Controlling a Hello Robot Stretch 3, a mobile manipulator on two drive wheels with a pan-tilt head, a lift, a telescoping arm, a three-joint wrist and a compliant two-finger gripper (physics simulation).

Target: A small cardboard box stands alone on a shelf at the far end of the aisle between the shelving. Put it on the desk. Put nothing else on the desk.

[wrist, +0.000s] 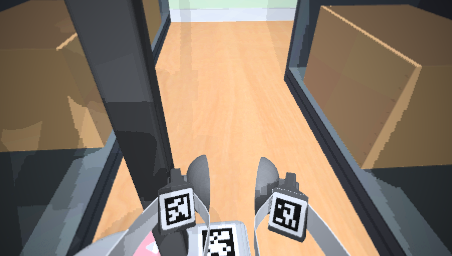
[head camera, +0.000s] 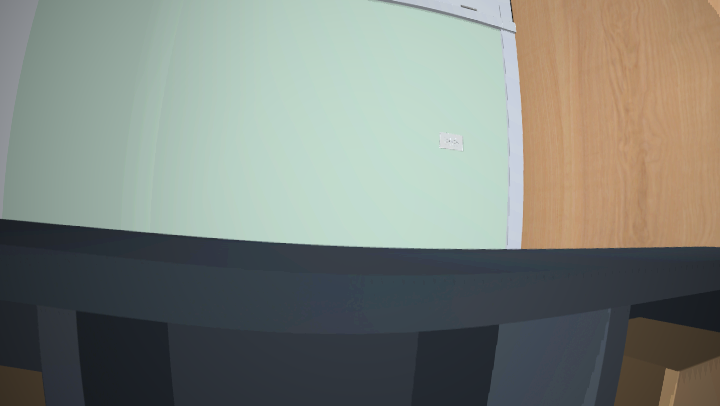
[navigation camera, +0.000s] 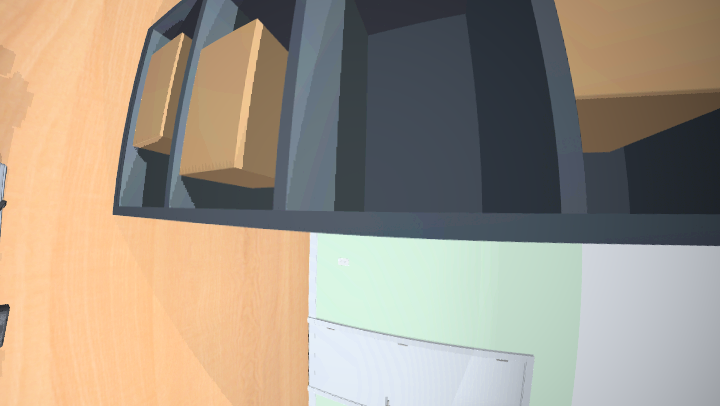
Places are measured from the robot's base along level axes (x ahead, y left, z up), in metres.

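Pixels of known places: gripper, fingertip midpoint: (wrist: 232,176).
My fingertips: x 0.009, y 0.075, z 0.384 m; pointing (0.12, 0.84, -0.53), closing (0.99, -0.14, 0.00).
Note:
Behind a point stands the place of what it marks.
My gripper (wrist: 232,176) {x 0.009, y 0.075, z 0.384 m} is open and empty in the wrist view, low over the aisle floor between two rows of shelving. No small cardboard box standing alone can be made out in these views, and the desk does not show in them. Larger cardboard boxes stand on the shelves: one (wrist: 365,90) {x 0.364, y 0.415, z 0.242 m} at the right and one (wrist: 35,100) {x -0.388, y 0.457, z 0.230 m} at the left in the wrist view, and two (navigation camera: 221,110) {x 0.362, y 0.326, z 0.718 m} (navigation camera: 158,95) {x 0.366, y 0.500, z 0.265 m} in the upper left of the navigation view.
Dark shelving (head camera: 302,302) {x 0.335, y 0.036, z 1.262 m} (navigation camera: 428,226) {x 0.335, y 0.036, z 1.244 m} fills the lower head view and upper navigation view, very close. A dark post (wrist: 125,115) crosses the left of the wrist view. Wooden floor (wrist: 230,90) {x 0.101, y 0.854, z 0.000 m} runs to a green wall (head camera: 302,126) {x 1.903, y -0.435, z 1.044 m} (navigation camera: 428,287) {x 1.899, y -0.596, z 1.228 m}. A white door (navigation camera: 403,368) {x 1.860, y -1.399, z 1.045 m} shows in the navigation view.

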